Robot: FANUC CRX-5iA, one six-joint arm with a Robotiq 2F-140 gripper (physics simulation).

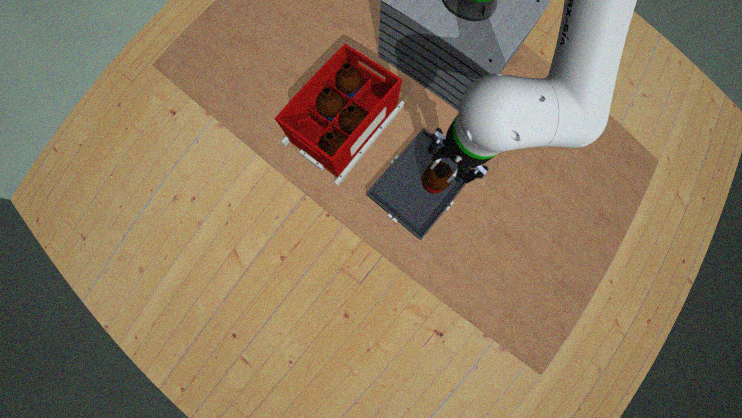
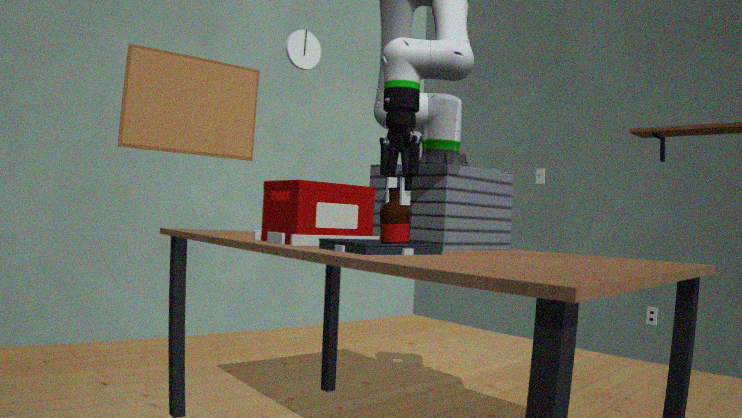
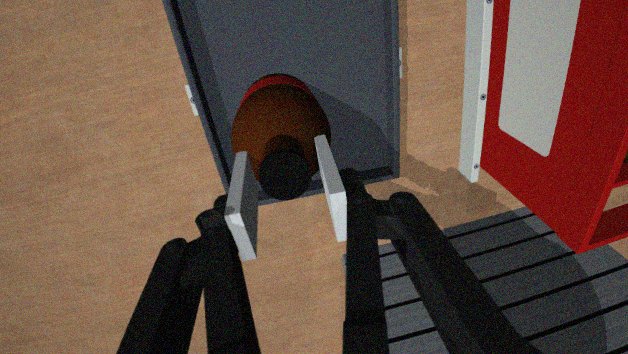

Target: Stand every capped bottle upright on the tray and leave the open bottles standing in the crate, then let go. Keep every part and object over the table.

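Frame: origin at the arm's base, x ahead, y left, z up, level; metres.
Seen in the pictures: gripper, fingertip midpoint: (image 1: 442, 171) (image 2: 397, 204) (image 3: 285, 163).
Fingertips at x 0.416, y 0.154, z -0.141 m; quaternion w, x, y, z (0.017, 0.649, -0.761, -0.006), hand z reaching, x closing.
Pixels of each thing's top centre, then the offset from my fingertips to it. Level surfaces: height alone.
- brown bottle, top centre: (image 3: 288, 190) (image 1: 445, 168) (image 2: 396, 187) 0.006 m ahead, 0.002 m right, 0.044 m up
- dark grey tray, top centre: (image 3: 298, 82) (image 2: 381, 241) (image 1: 422, 181) 0.023 m ahead, 0.028 m right, 0.095 m down
- red crate, top centre: (image 1: 338, 97) (image 2: 319, 184) 0.020 m back, 0.308 m right, 0.055 m up
- wooden table, surface height: 0.121 m down
A brown bottle (image 1: 437, 181) (image 2: 395, 232) (image 3: 280, 112) with a red label and a black cap is upright at the tray's end nearest the robot's base. My gripper (image 1: 445, 167) (image 2: 397, 189) (image 3: 285, 163) points down and is shut on its neck, a pale pad on each side. The bottle's base is at the dark grey tray (image 1: 407, 199) (image 2: 353, 246) (image 3: 350, 30); whether it touches is hard to tell. Several brown bottles (image 1: 348, 77) (image 1: 329, 101) (image 1: 354, 120) (image 1: 332, 141) stand in the red crate (image 1: 393, 101) (image 2: 282, 212) (image 3: 565, 200); their tops are too small to tell capped from open.
The crate stands beside the tray, with white strips (image 1: 363, 149) (image 3: 472, 95) along its base. The grey ribbed robot pedestal (image 1: 430, 57) (image 2: 477, 207) (image 3: 480, 265) rises behind the tray. The white arm (image 1: 519, 114) (image 2: 428, 57) reaches over the wooden table (image 2: 623, 275).
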